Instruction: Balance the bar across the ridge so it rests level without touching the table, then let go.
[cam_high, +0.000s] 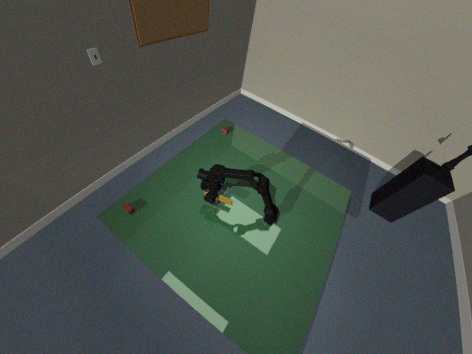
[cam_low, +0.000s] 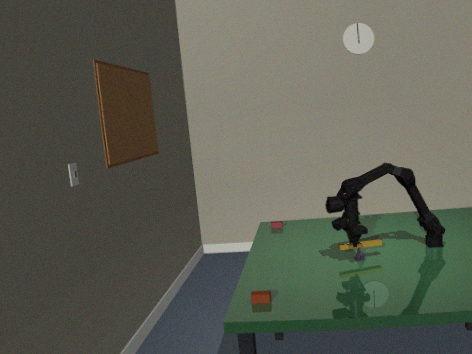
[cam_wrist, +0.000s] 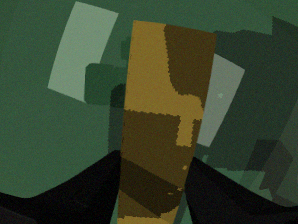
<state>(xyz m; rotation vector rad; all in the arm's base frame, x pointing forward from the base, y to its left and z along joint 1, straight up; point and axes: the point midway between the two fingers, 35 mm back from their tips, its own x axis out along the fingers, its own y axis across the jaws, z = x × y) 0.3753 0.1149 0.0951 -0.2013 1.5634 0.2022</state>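
Right now the yellow bar is 30 mm behind my gripper tip and 10 mm to the right of it.
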